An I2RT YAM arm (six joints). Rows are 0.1 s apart.
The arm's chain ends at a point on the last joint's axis. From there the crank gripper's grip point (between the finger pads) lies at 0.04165 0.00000 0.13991 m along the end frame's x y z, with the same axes.
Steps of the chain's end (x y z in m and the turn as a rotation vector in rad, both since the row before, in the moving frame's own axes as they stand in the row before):
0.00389, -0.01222, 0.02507, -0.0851, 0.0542, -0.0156
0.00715, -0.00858, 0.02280, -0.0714, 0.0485, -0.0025
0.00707, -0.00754, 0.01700, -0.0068, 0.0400, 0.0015
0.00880, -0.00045, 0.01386, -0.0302, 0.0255, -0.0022
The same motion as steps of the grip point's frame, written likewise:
0.01149, -0.00114, 0.02213, -0.0851, 0.0542, -0.0156
0.01389, 0.00121, 0.02027, -0.0714, 0.0485, -0.0025
0.01263, -0.00653, 0.01522, -0.0068, 0.0400, 0.0015
0.01236, 0.00366, 0.01269, -0.0302, 0.0255, -0.0022

